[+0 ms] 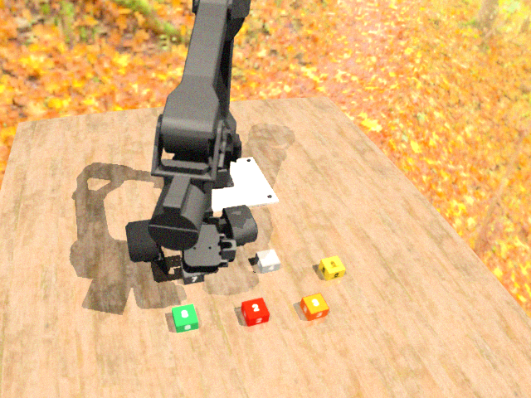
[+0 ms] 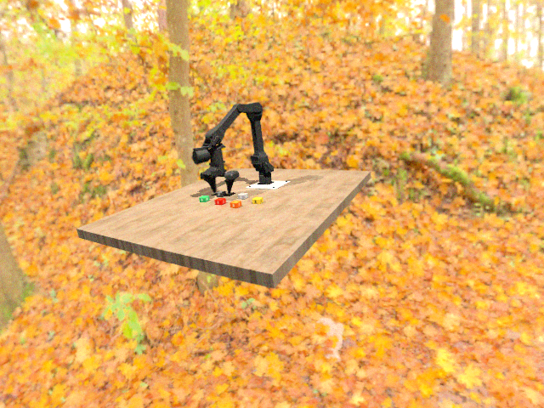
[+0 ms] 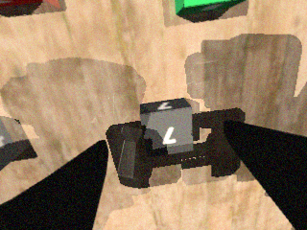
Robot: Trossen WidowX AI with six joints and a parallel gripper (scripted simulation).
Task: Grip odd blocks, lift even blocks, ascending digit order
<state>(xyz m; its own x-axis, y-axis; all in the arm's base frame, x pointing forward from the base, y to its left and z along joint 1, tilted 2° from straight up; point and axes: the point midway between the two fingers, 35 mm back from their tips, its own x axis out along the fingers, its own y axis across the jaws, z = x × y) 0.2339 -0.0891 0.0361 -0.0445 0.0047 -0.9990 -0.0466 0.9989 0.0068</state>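
Right now the dark grey block is 1 cm ahead of my gripper tip. Round my gripper tip: orange block (11 cm ahead, 17 cm to the left); red block (10 cm ahead, 8 cm to the left); green block (9 cm ahead, 3 cm to the right).
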